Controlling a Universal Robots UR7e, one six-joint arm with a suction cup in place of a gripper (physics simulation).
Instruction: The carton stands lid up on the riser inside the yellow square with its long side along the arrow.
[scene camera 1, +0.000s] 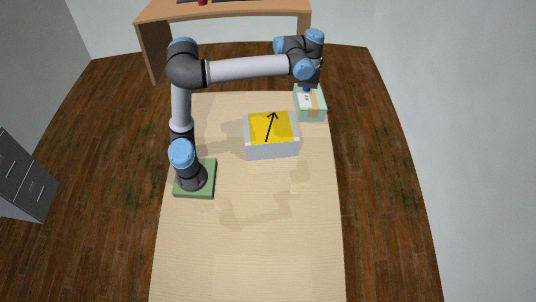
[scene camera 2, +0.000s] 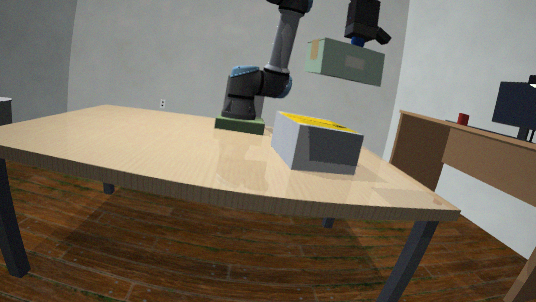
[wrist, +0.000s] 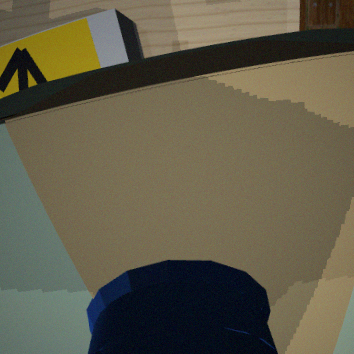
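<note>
A pale green carton (scene camera 1: 302, 115) (scene camera 2: 330, 62) (wrist: 190, 150) hangs in the air from my suction cup (scene camera 1: 306, 89) (scene camera 2: 357, 42) (wrist: 180, 305), which is shut on its top face. Brown tape and a white label show on that face. The grey riser (scene camera 1: 272, 152) (scene camera 2: 331, 150) (wrist: 108, 42) stands on the table, with a yellow square (scene camera 1: 257, 126) (scene camera 2: 315, 121) (wrist: 60, 45) on top. In scene camera 1 the carton is right of the riser. Its long side runs roughly along the table's right edge, at an angle to the black arrow (scene camera 1: 270, 129) (wrist: 22, 65), which leans right.
The arm's green base plate (scene camera 1: 210, 180) (scene camera 2: 240, 126) is on the table (scene camera 1: 270, 250) (scene camera 2: 125, 145), left of the riser in scene camera 1. A brown desk (scene camera 1: 230, 11) (scene camera 2: 425, 135) stands beyond the table's far end. A grey cabinet (scene camera 1: 30, 185) stands at the left.
</note>
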